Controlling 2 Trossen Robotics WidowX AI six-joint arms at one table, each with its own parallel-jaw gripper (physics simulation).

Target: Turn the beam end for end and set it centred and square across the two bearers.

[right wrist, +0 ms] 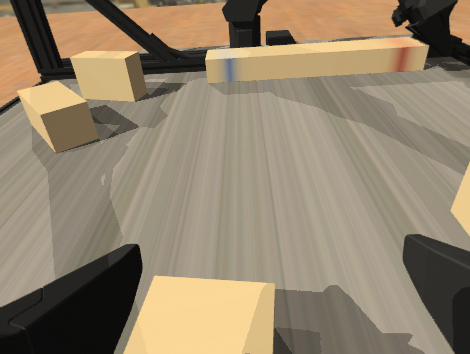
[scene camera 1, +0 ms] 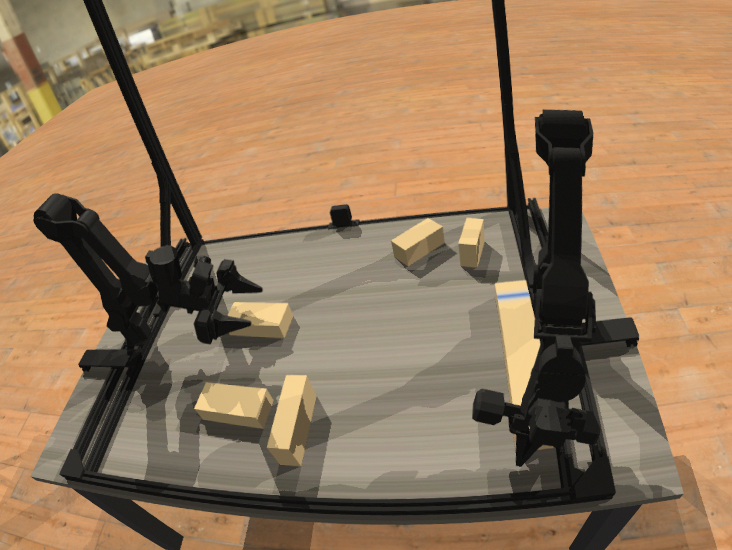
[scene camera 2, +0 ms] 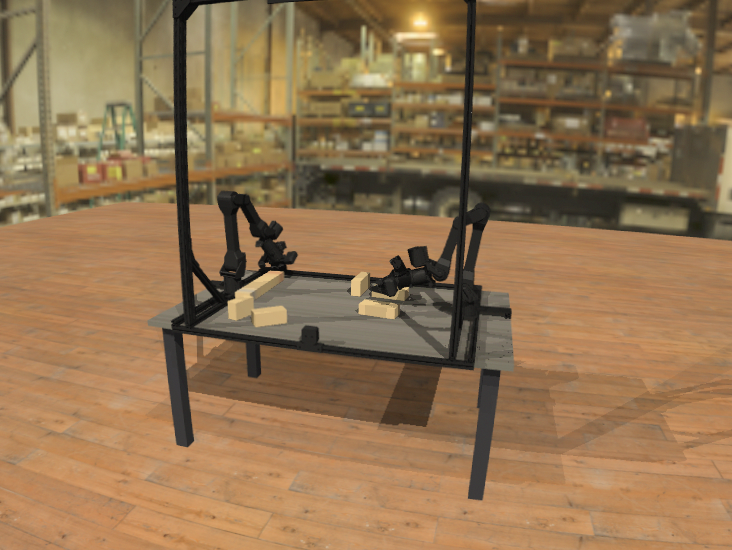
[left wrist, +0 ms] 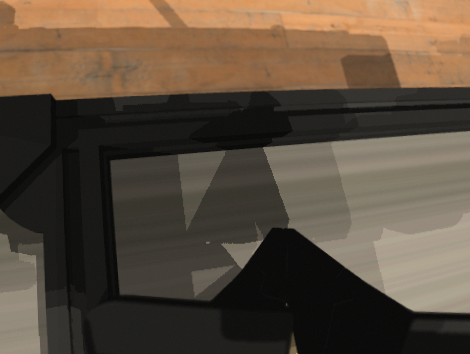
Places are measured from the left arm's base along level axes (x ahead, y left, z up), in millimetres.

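Where they show: left gripper, fingertip midpoint: (right wrist: 447, 54) (scene camera 1: 518, 464) (scene camera 2: 286, 273) (left wrist: 281, 238); right gripper, fingertip midpoint: (right wrist: 269, 251) (scene camera 1: 256, 306) (scene camera 2: 372, 286); left arm's base at its link origin: (scene camera 2: 233, 291); right arm's base at its link origin: (scene camera 1: 138, 335) (scene camera 2: 468, 314).
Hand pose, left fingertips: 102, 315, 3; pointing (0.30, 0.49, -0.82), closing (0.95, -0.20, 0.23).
Observation:
Things, the pixels of their centre, and the offset from my left fingertips, as dx, dy, dz.
- long wooden beam at the middle of its body: (scene camera 1: 523, 357) (right wrist: 311, 59) (scene camera 2: 261, 285) -29, -207, -3
- wooden block at the middle of its body: (scene camera 1: 258, 319) (scene camera 2: 379, 309) +496, -348, -3
The long wooden beam (scene camera 1: 518, 333) (scene camera 2: 260, 284) (right wrist: 304, 61) lies flat along the right side of the table, with a blue stripe at its far end and a red stripe at the other end in the right wrist view. The left arm hides its near part. My left gripper (scene camera 1: 522, 452) (left wrist: 281, 238) is shut and empty, pointing down by the beam's near end. My right gripper (scene camera 1: 245, 305) (scene camera 2: 384, 286) (right wrist: 269, 251) is open and empty, low over a wooden block (scene camera 1: 261, 319) (right wrist: 198, 316) at the left.
Two blocks (scene camera 1: 417, 241) (scene camera 1: 471, 241) lie at the back right, two more (scene camera 1: 234, 404) (scene camera 1: 292, 419) at the front left. A small black mount (scene camera 1: 341, 214) sits on the far edge. Black frame posts stand at the table's corners.

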